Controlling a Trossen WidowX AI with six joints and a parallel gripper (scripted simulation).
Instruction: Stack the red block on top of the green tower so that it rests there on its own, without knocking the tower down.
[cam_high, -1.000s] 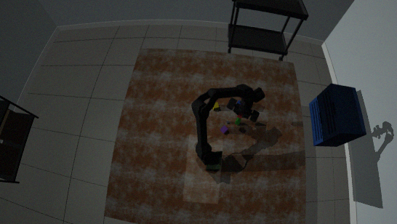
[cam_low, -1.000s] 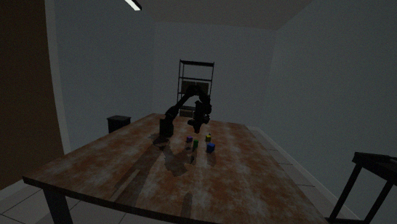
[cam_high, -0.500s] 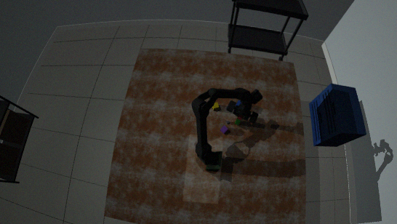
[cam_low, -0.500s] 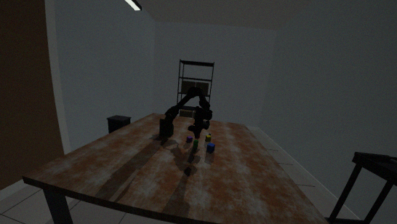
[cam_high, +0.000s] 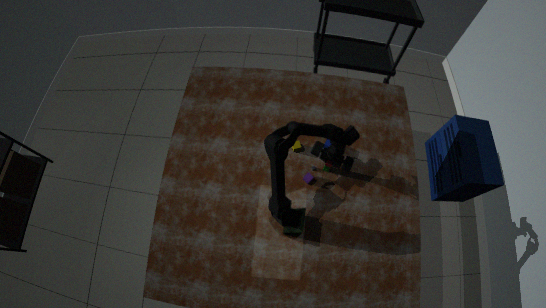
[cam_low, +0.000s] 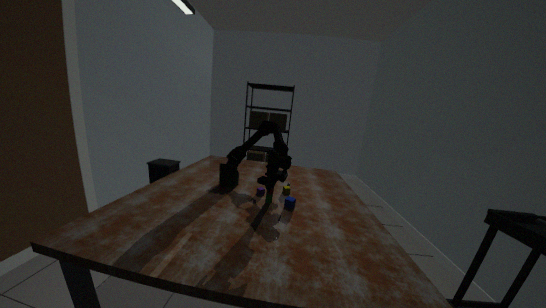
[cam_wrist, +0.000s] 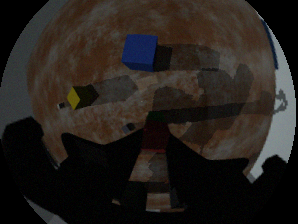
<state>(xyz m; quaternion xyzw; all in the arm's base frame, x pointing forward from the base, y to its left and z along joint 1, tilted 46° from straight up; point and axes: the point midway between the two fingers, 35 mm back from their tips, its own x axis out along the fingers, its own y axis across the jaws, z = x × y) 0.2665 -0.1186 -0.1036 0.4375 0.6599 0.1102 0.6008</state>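
The red block lies right at my gripper tip. From my gripper tip the other things lie so: blue block 11 cm ahead, 4 cm below, 1 cm to the right; then purple block 9 cm to the left, 6 cm behind, 5 cm below; then yellow block 15 cm to the left, 10 cm ahead, 4 cm below.
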